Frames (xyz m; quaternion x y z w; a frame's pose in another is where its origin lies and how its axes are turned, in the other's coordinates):
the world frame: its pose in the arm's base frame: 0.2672 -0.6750 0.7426 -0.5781 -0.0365 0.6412 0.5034
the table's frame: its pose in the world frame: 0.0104 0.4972 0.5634 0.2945 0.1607 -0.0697 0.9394
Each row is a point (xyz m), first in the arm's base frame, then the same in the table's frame.
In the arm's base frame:
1: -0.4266 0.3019 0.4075
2: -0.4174 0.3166 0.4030
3: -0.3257 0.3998 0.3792
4: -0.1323 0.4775 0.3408
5: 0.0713 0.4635 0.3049
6: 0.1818 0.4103 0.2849
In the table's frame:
1: 0.6076 0.0981 0.7037
2: 0.6222 0.0929 0.7127
3: 0.7215 0.0285 0.7561
4: 0.8753 -0.1169 0.7670
5: 0.9878 -0.2760 0.6965
6: 1.0274 -0.3638 0.6180

